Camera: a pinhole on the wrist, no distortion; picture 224 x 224 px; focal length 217.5 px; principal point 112.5 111.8 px. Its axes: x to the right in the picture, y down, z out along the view. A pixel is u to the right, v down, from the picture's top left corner.
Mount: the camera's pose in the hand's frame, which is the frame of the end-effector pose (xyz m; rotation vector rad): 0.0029 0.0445 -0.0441 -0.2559 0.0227 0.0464
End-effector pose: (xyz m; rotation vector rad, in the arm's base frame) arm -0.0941 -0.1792 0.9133 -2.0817 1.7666 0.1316
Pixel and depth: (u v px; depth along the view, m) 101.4 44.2 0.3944
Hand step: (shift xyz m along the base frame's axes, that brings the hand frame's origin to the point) 0.0435 0.1349 -0.3415
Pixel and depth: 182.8 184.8 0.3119
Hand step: -0.1580 -0.0400 -0.2980
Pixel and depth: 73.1 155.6 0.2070
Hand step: -0.1098 0.0679 -0.1560
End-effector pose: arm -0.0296 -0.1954 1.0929 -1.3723 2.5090 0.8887
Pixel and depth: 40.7 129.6 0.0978
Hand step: -0.0523 0.0788 0.0032
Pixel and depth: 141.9 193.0 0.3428
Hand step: -0.2728 0.2122 -0.1158
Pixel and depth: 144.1 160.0 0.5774
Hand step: -0.3792 0.3341 -0.2898
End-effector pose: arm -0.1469 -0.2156 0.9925 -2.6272 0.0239 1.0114
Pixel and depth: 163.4 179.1 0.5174
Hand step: -0.2187 -0.1796 -0.4671
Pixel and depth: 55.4 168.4 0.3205
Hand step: -0.2470 -0.1246 -0.1791
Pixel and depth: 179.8 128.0 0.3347
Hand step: -0.1136 -0.0560 -0.3070
